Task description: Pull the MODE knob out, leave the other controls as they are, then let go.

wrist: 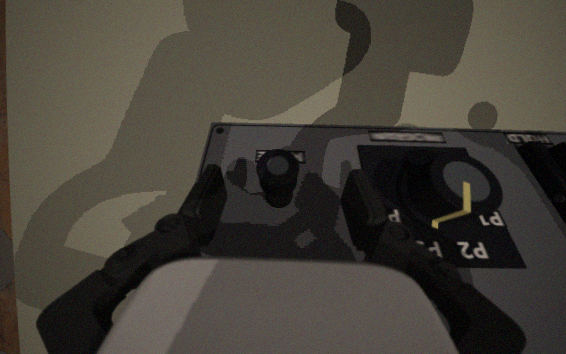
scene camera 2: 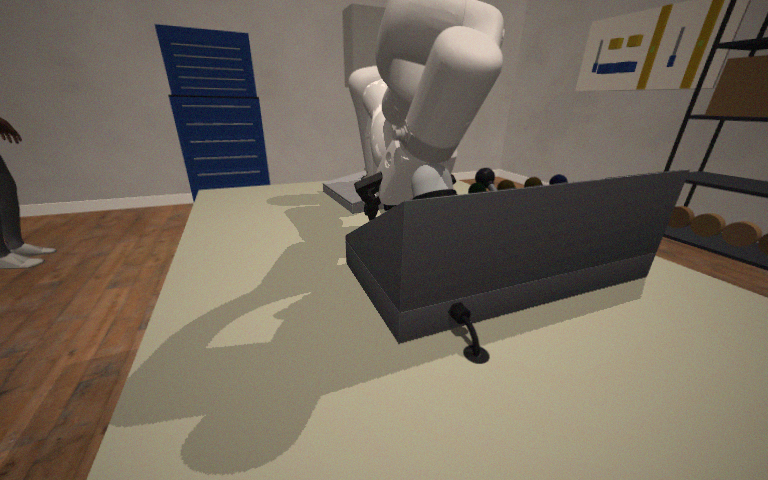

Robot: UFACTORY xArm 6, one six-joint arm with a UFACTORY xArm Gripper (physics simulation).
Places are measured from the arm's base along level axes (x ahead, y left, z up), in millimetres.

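Pixels of known places: gripper, between the fingertips: (wrist: 284,182).
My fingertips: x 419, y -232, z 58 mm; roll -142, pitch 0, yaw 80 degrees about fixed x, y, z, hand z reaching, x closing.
Observation:
Ahead of a thing's pixels: the offset from my fingertips to its top centre. "pt": to the spot under its first point.
A black round-topped knob @(12 mm back, 2 mm right, 26 mm up) (wrist: 278,172) stands out from the sloped face of the dark control box (scene camera 2: 526,243) (wrist: 250,214), near a corner, in the wrist view. It partly covers its small label, which I cannot read in full; I take it as the MODE knob. My gripper (wrist: 284,182) is open and empty, with one finger on each side of the knob and a gap to each. How far the fingertips are from the face is hard to tell. In the scene view the box hides the knob and part of the gripper.
A large dial @(20 mm ahead, 114 mm left, 22 mm up) (wrist: 466,181) with a yellow pointer and P1, P2 marks stands beside the right finger. Dark controls @(pt 18 mm ahead, 216 mm left, 23 mm down) (wrist: 542,167) lie by the HOLD label. Ball-topped controls (scene camera 2: 485,176) (scene camera 2: 558,179) rise behind the box. A black cable @(pt 233 mm ahead, 30 mm right, 92 mm down) (scene camera 2: 472,337) leaves its back.

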